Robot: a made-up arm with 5 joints.
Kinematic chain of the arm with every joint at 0, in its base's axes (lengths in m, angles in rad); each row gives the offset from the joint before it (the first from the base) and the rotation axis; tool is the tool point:
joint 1: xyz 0 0 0.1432 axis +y
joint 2: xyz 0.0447 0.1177 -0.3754 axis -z
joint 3: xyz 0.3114 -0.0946 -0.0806 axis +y
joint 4: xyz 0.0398 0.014 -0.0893 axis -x
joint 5: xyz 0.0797 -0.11 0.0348 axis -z
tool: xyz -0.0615 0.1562 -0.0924
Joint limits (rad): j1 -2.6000..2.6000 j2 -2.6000..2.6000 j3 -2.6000..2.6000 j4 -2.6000..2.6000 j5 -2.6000..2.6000
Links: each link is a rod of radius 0.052 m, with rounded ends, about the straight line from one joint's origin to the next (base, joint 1, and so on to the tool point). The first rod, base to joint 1, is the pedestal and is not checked.
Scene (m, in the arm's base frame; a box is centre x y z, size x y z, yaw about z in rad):
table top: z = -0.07
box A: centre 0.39 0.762 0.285 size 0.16 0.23 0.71 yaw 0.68
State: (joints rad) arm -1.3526 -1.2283 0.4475 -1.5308 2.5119
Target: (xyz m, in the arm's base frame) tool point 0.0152 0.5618 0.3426
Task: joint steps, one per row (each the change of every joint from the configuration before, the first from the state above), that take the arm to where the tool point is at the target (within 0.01 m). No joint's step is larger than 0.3 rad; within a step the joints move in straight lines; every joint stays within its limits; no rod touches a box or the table.
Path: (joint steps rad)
1: -0.1418 0.1170 -0.2793 0.1205 -0.1722
2: -0.1419 0.1169 -0.2793 0.1205 -0.1723
3: -0.1418 0.1170 -0.2793 0.1205 -0.1722
4: -0.1418 0.1170 -0.2793 0.1205 -0.1722
5: -0.1419 0.1169 -0.2793 0.1205 -0.1722
6: -0.0607 -0.2359 -0.2707 -0.2714 0.1270
7: -0.0608 -0.2360 -0.2706 -0.2714 0.1271
8: -0.0608 -0.2359 -0.2707 -0.2715 0.1270

